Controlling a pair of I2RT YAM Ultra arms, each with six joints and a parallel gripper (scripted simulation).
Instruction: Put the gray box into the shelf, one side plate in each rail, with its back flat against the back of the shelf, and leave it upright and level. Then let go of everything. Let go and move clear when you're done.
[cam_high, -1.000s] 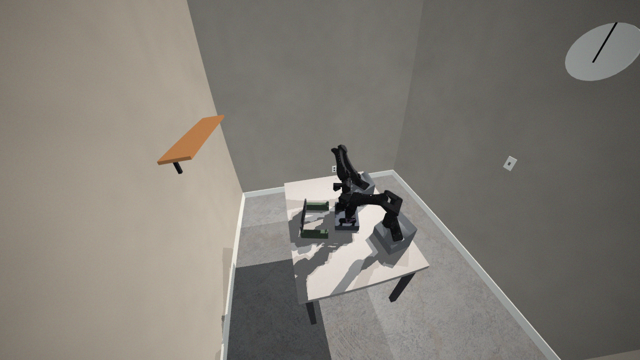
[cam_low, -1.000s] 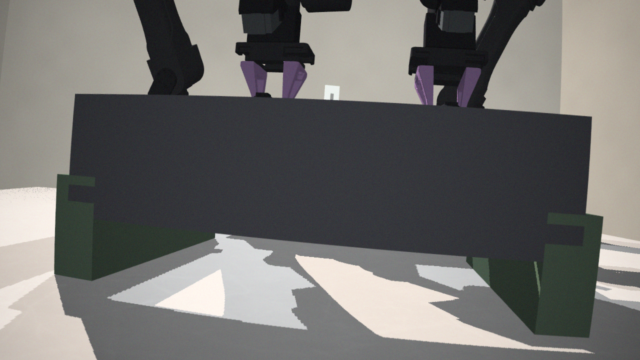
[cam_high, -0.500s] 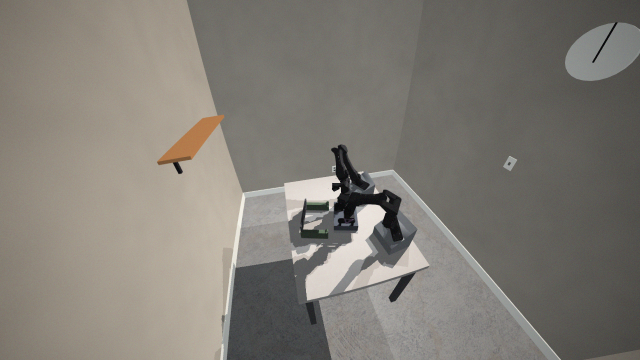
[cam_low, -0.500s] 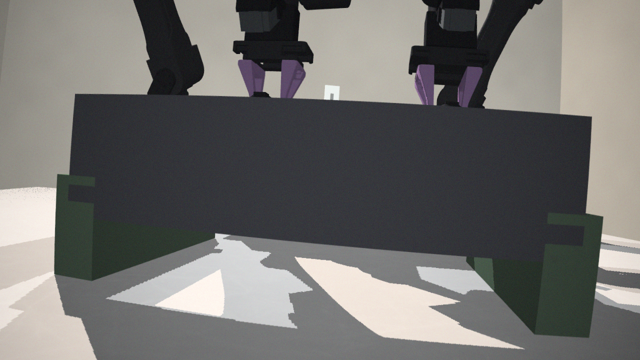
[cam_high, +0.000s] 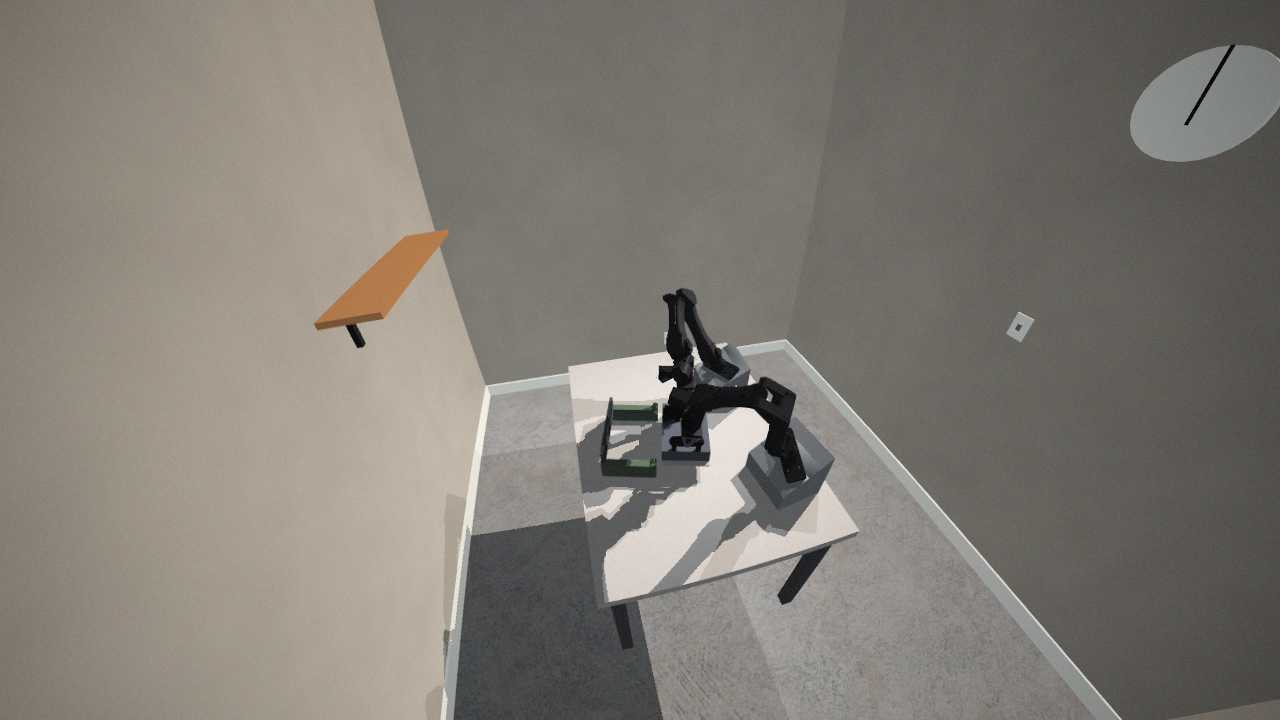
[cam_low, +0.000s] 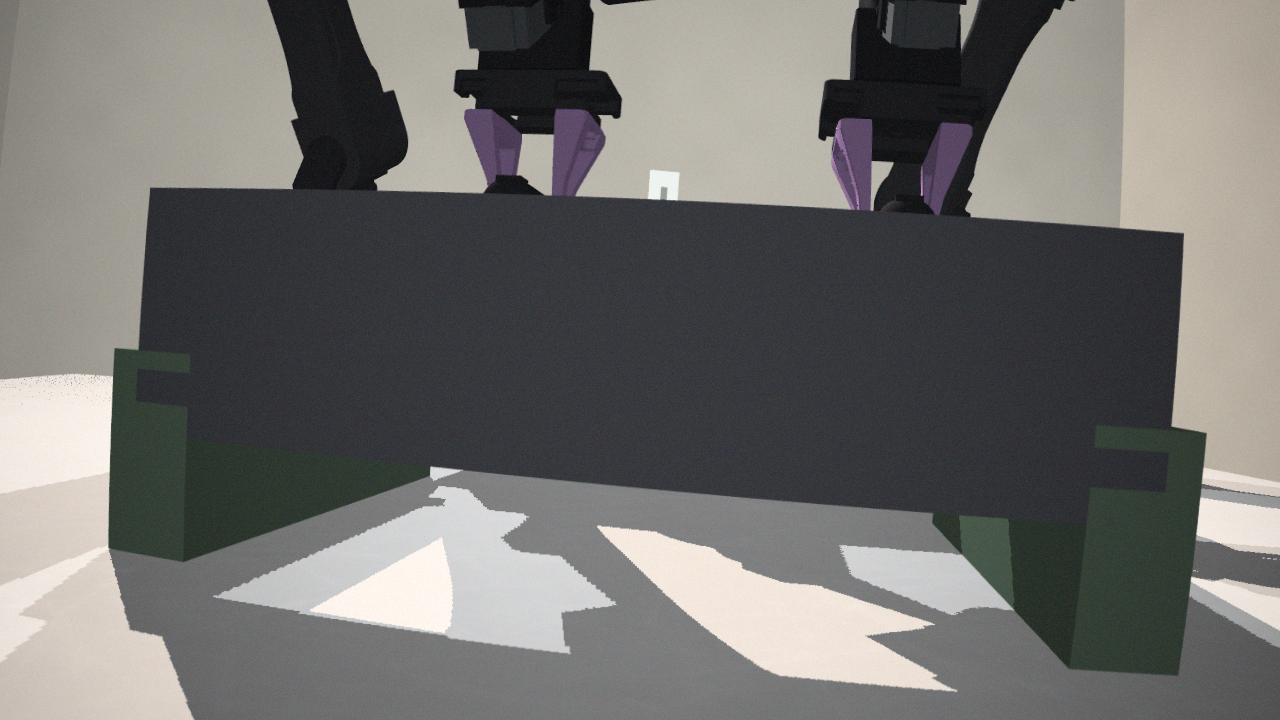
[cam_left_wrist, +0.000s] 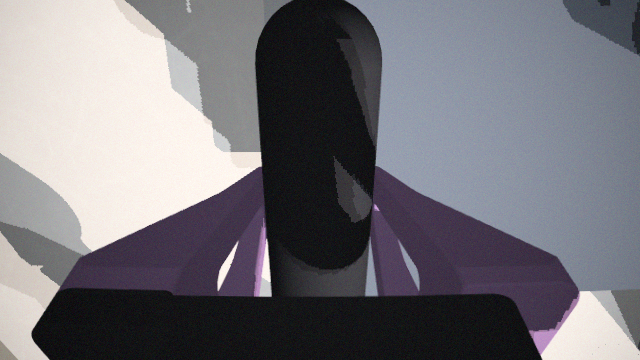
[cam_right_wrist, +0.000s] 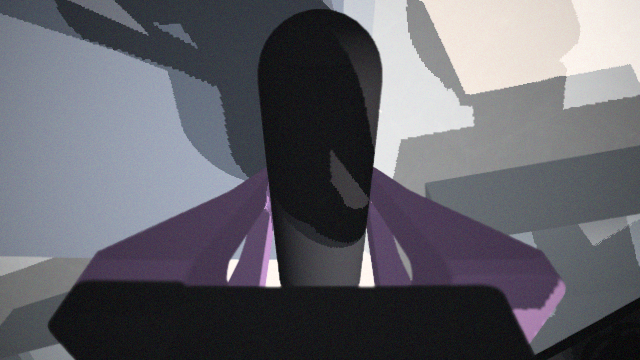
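The gray box lies 110 mm to the right of my left hand, 50 mm below it and 40 mm behind it. The rest, counted from my left hand: dark panel (250 mm ahead, 220 mm to the right, 80 mm below).
The gray box is 110 mm to the left of my right hand, 50 mm below it and 40 mm ahead of it. From my right hand the other things lie so: dark panel 330 mm ahead, 80 mm below, 10 mm to the left.
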